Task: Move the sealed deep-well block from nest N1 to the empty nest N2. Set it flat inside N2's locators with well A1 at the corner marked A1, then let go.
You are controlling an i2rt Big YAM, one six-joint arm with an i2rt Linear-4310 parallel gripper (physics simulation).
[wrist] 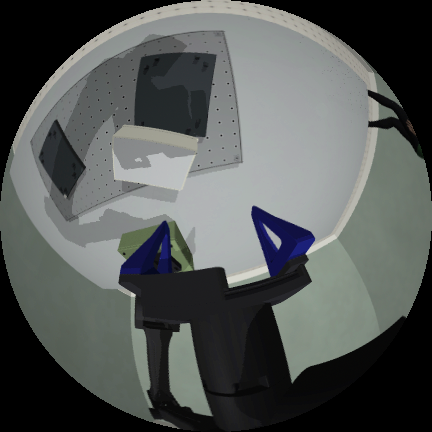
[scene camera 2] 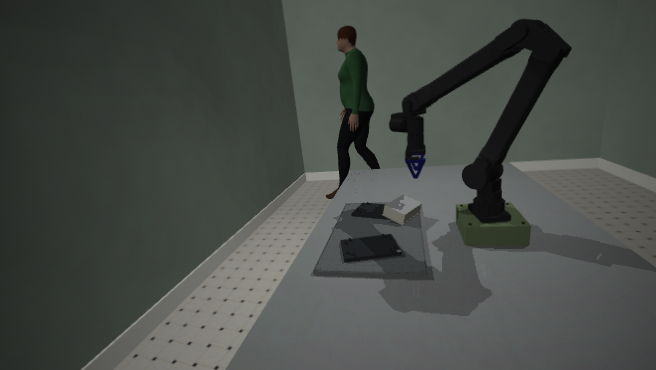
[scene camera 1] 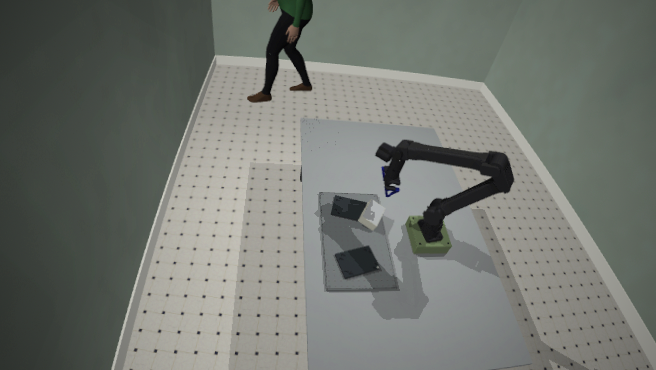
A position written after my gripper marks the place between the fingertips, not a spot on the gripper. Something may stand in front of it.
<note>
My gripper [wrist: 209,216] is open and holds nothing. Also in view: a white block [scene camera 2: 402,209].
The white block shows as well in the wrist view [wrist: 141,154].
</note>
